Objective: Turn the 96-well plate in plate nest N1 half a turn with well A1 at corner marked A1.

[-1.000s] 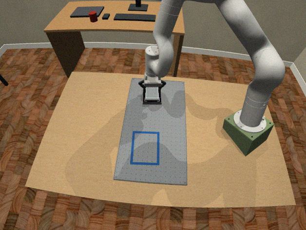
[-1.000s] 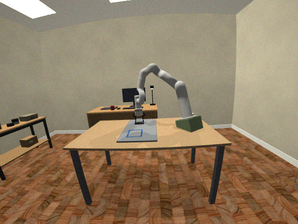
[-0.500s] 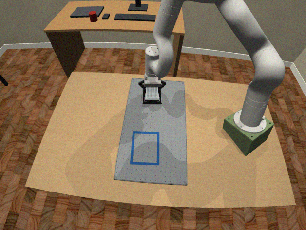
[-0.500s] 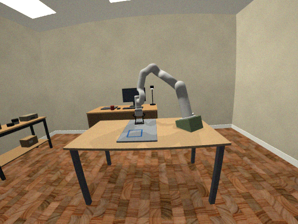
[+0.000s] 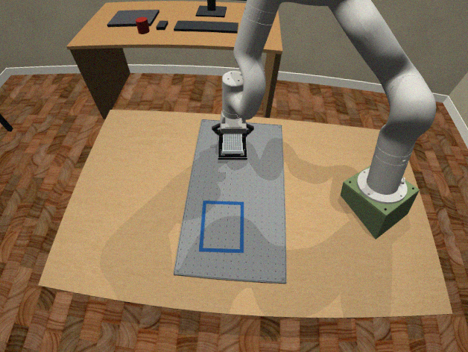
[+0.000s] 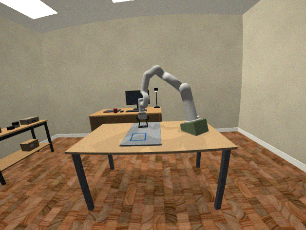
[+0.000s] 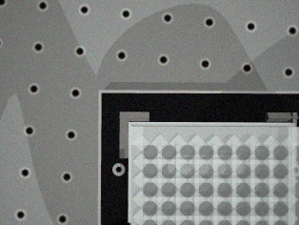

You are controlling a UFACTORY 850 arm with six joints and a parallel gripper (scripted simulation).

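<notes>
Right now my hand is 1 cm above the 96-well plate. The rest, counted from my hand: plate nest (3 cm below).
</notes>
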